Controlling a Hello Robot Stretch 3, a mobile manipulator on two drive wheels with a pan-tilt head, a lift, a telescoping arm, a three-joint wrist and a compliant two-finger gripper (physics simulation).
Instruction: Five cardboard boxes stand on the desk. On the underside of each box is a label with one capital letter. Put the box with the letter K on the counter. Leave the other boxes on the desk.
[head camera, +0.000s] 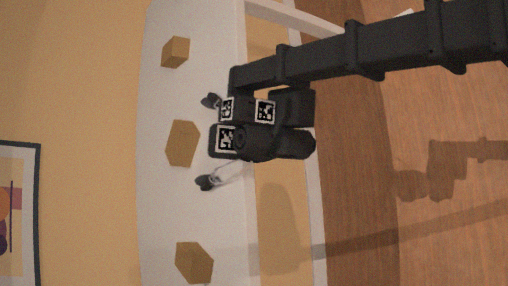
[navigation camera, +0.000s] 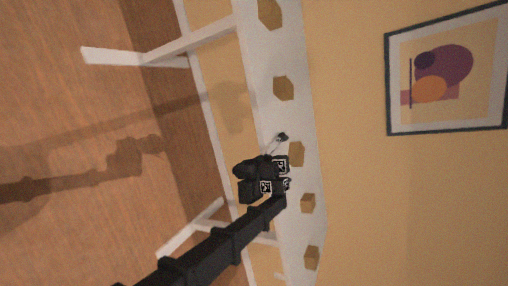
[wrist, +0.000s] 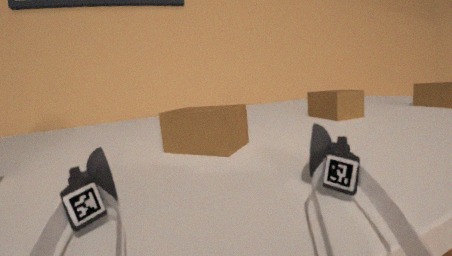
Labels:
The same spot on a white desk: (head camera: 170, 207) is (navigation camera: 296, 116).

